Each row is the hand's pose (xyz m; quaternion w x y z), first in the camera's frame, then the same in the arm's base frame.
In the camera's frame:
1: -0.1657 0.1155 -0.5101 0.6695 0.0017 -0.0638 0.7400
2: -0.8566 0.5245 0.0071 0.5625 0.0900 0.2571 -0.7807
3: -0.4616 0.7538 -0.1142 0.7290 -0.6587 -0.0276 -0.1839
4: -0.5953 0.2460 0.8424 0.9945 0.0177 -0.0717 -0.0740
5: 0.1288 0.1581 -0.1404 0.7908 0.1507 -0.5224 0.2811
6: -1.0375 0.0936 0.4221 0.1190 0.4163 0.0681 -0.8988
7: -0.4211 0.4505 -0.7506 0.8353 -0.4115 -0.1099 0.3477
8: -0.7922 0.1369 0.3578 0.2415 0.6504 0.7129 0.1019
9: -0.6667 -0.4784 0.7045 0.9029 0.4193 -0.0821 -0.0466
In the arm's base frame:
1: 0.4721 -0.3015 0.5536 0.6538 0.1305 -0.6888 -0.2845
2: 0.0117 0.0087 1.3307 0.3406 -0.7931 -0.3079 0.4002
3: 0.0858 -0.4504 1.2466 0.4709 0.3099 0.3099 -0.7657
4: -0.8353 0.0710 0.9811 0.1866 0.5917 -0.3065 -0.7220
5: 0.0740 -0.5165 0.4102 0.1412 0.0874 -0.6699 -0.7236
6: -0.3687 0.4638 1.1339 0.8011 -0.5213 -0.2544 0.1473
7: 0.7250 -0.3472 0.9650 0.6760 0.2159 -0.2381 -0.6631
8: -0.3303 0.2437 1.0064 0.0361 -0.7677 0.3809 -0.5141
9: -0.6666 0.5789 0.4688 0.0700 -0.6286 0.5645 0.5303

